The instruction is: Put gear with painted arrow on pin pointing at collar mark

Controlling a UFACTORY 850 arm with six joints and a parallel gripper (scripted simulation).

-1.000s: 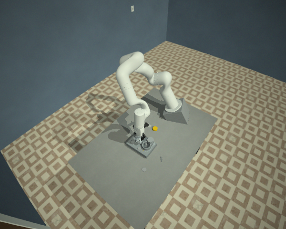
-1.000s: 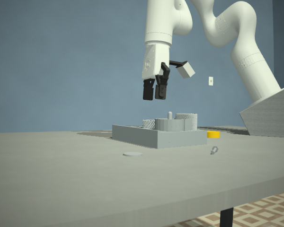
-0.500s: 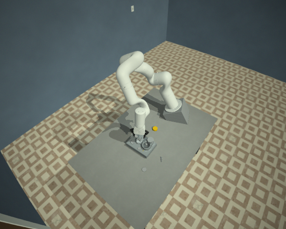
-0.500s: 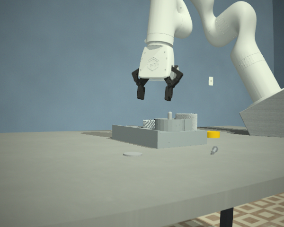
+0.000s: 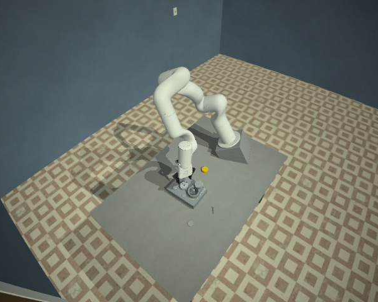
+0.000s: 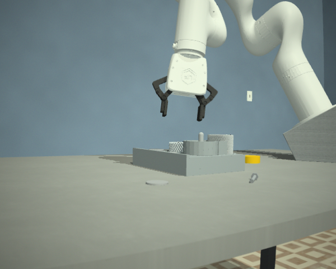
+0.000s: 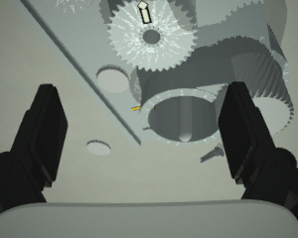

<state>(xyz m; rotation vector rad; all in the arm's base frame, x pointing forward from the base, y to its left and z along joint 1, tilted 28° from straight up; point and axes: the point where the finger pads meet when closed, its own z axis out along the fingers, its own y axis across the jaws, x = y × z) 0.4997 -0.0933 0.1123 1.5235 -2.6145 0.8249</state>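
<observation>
Now: hand 80 mm above the gear. Round my hand: flat grey disc 210 mm ahead, 160 mm to the left, 130 mm below; small bolt 250 mm to the left, 130 mm below, 50 mm ahead; yellow puck 230 mm behind, 120 mm below, 60 mm to the left.
</observation>
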